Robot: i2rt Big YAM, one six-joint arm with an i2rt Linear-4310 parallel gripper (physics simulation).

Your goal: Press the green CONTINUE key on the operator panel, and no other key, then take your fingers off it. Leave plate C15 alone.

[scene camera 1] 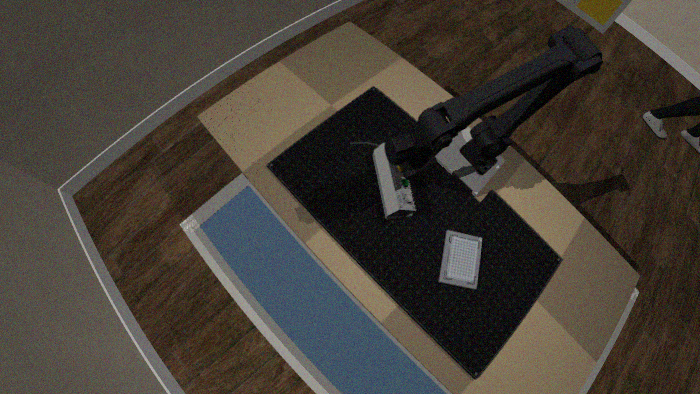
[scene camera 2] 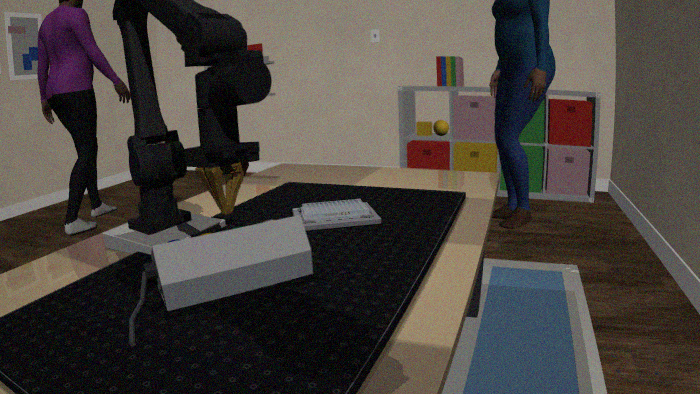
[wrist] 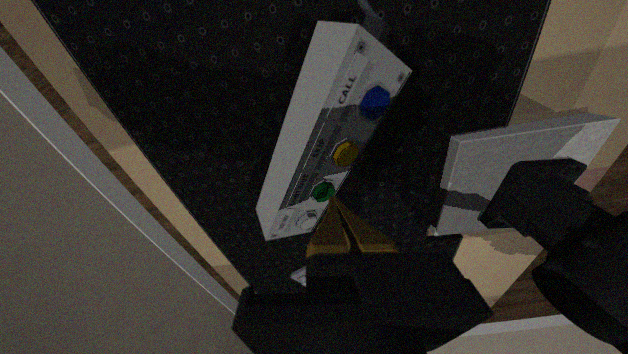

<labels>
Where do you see a white well plate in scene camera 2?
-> At 353, 208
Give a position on a blue CALL key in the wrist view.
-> At 376, 100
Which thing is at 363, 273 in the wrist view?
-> My gripper.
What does my gripper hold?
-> Nothing.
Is my gripper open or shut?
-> Shut.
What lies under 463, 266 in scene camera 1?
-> A white well plate.
</labels>
